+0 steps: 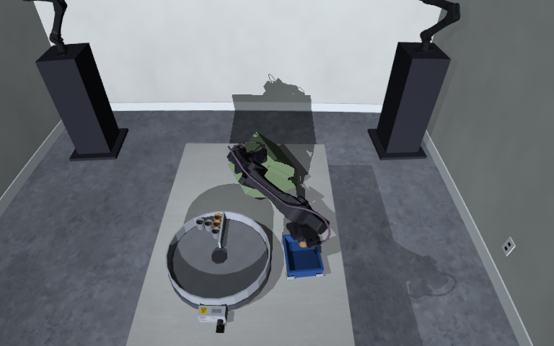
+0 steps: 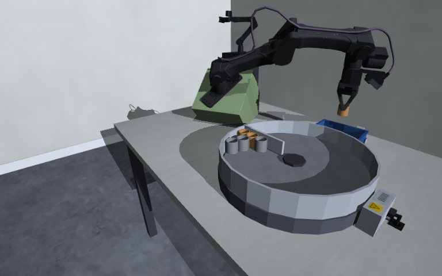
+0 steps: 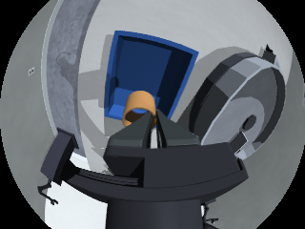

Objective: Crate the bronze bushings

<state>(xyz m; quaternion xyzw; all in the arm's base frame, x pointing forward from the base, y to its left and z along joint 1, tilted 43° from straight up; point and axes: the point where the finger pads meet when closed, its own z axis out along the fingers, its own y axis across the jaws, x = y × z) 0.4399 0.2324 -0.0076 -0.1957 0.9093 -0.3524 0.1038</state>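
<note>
Now: hand 120 mm above the blue crate, 20 mm to the right of it and 10 mm past it. Round my hand: turntable: 330 mm to the right, 90 mm below.
</note>
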